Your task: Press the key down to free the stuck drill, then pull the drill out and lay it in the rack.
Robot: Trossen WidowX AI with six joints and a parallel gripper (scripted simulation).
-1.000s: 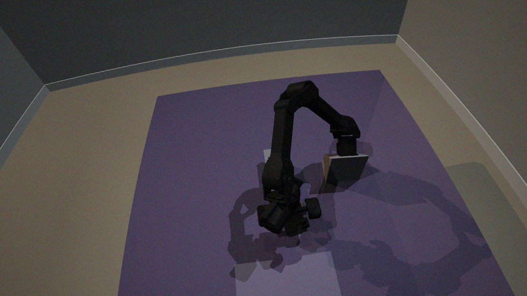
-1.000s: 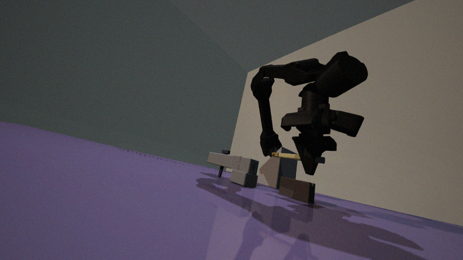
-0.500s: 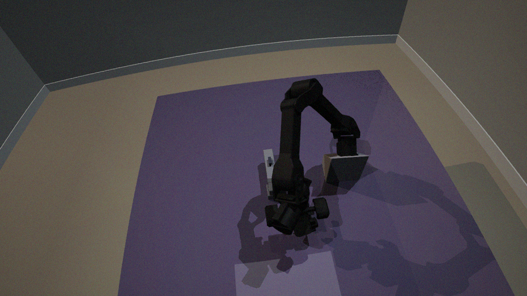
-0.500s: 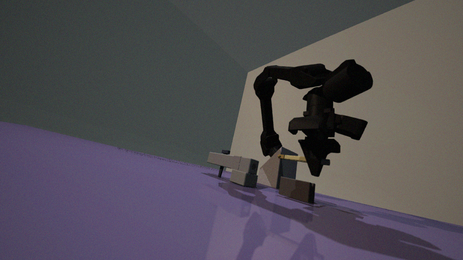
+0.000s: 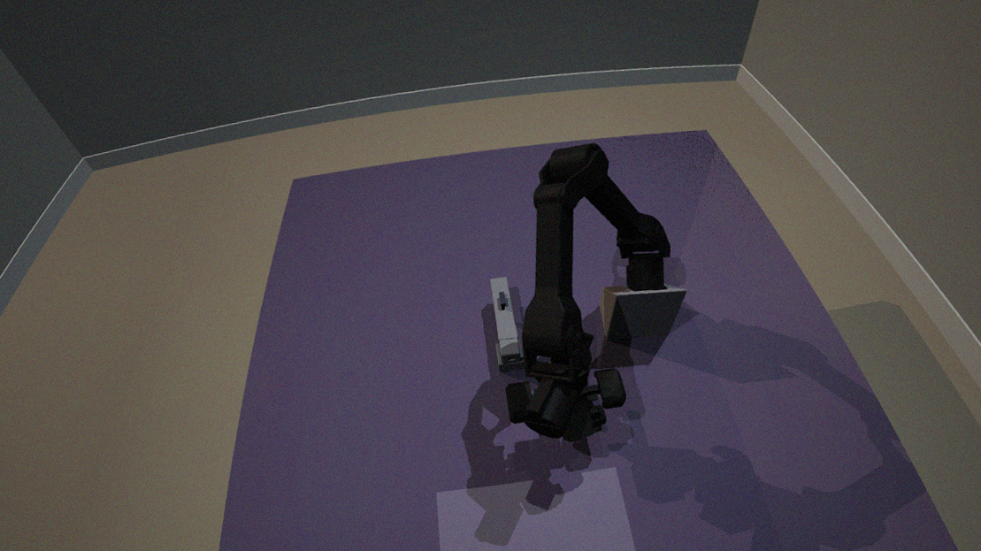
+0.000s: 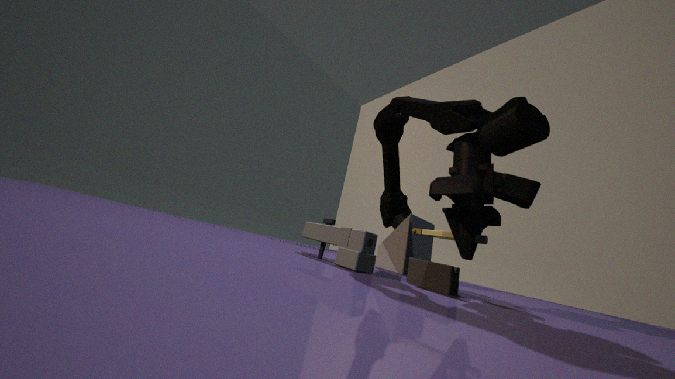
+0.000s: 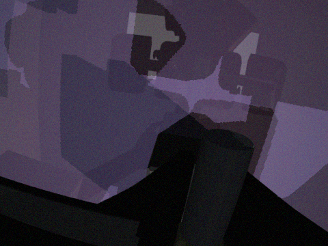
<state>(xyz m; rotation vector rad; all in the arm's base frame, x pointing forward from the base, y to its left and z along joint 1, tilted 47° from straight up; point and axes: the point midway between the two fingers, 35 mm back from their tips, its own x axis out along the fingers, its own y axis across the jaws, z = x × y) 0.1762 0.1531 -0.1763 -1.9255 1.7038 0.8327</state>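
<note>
The drill lies 1 cm ahead of my gripper tip, 4 cm to the right of it and 3 cm above it. Also, from my gripper tip: rack 5 cm to the right, 4 cm below; then small dark key 11 cm ahead, 24 cm to the right; then grey housing 10 cm ahead, 20 cm to the right, 1 cm below.
</note>
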